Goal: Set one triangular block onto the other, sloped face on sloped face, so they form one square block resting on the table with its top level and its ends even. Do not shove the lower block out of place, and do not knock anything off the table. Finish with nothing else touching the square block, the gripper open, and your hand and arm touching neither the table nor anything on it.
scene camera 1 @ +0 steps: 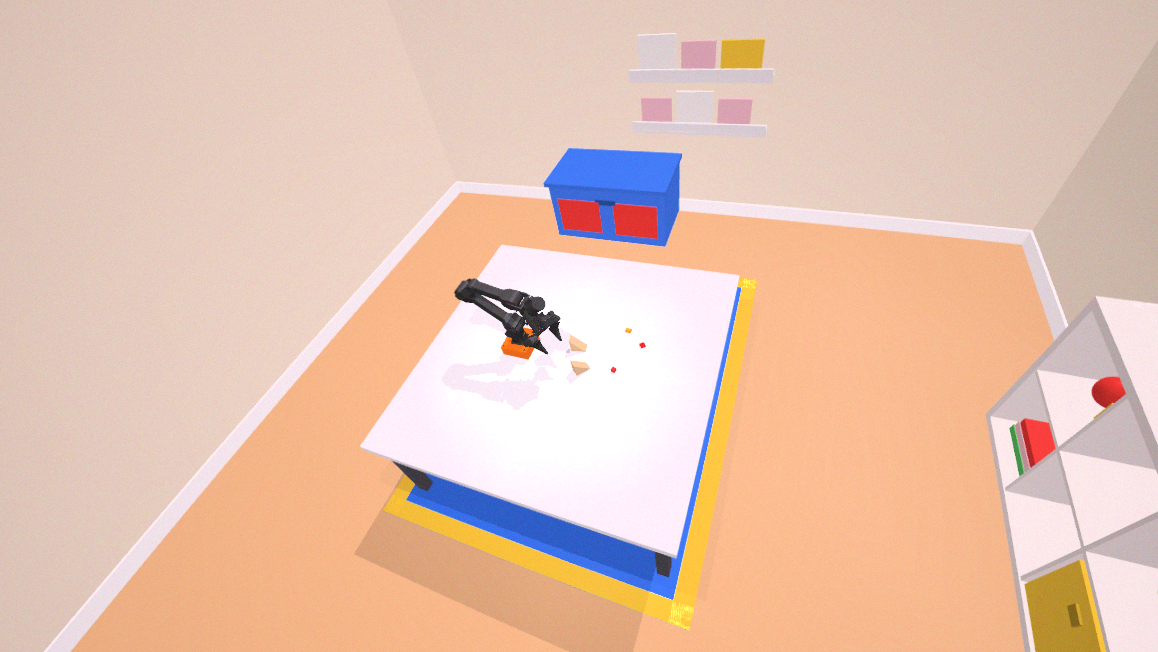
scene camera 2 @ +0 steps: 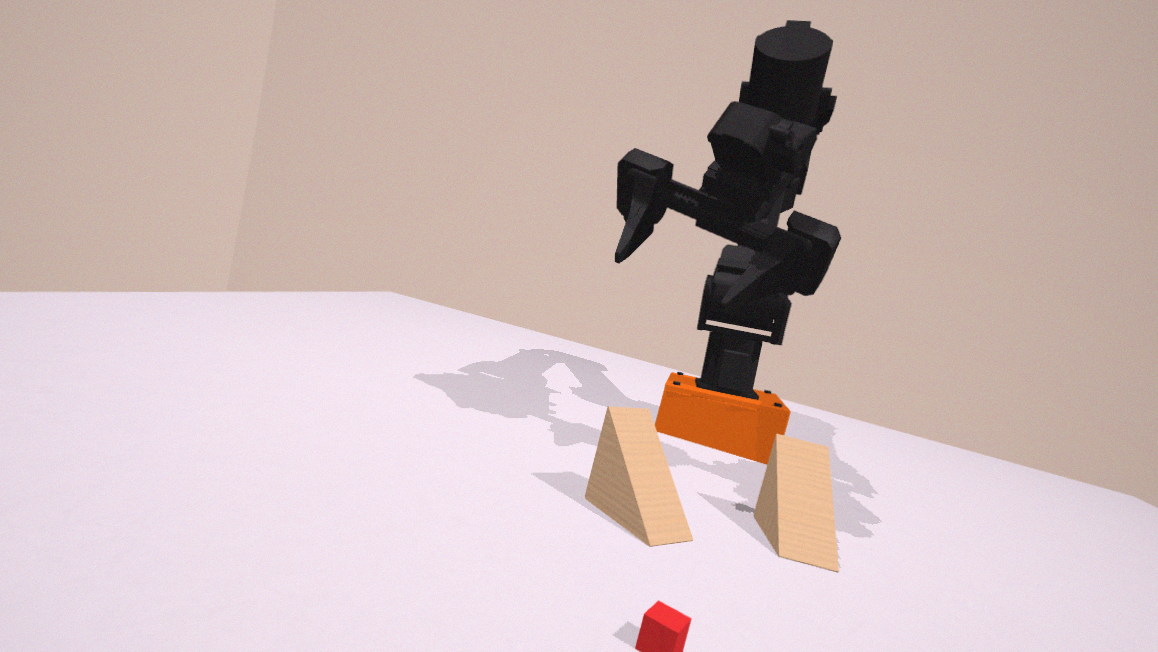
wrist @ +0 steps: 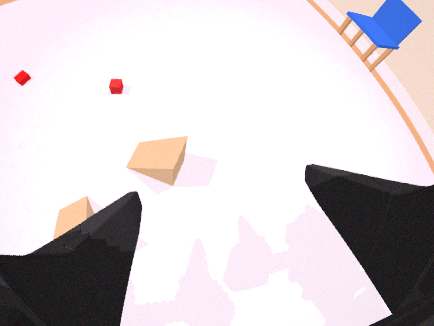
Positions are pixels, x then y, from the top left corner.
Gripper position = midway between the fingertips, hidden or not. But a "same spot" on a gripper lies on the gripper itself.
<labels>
The gripper shows in scene camera 1 (554,347), in scene camera 2 and in the wrist view. The same spot on the gripper: (wrist: 86,269) is (scene camera 2: 756,258).
</labels>
